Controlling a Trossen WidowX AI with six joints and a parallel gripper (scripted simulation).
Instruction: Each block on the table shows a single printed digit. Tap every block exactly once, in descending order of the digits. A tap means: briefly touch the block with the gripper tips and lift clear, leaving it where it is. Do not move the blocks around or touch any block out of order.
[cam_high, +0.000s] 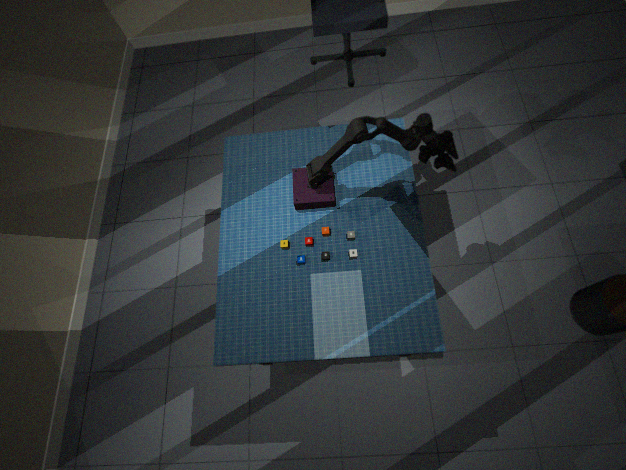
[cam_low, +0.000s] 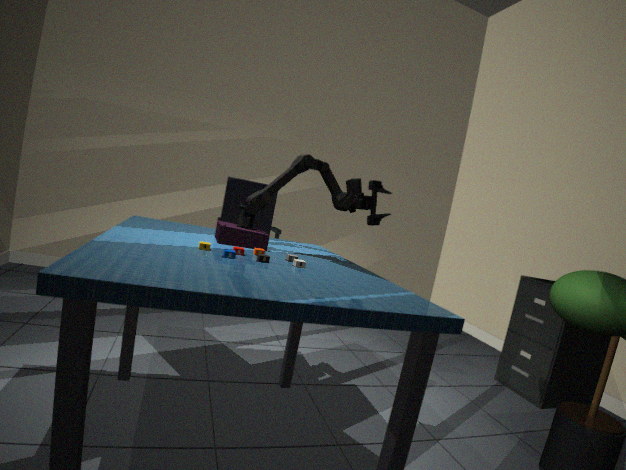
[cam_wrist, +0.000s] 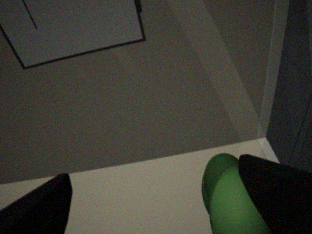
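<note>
The blue block lies 590 mm to the right of my gripper tip, 320 mm ahead of it and 250 mm below it. Also, from my gripper tip: orange block (500 mm to the right, 250 mm below, 180 mm ahead); then white block (370 mm to the right, 280 mm ahead, 250 mm below); then grey block (390 mm to the right, 250 mm below, 200 mm ahead).
</note>
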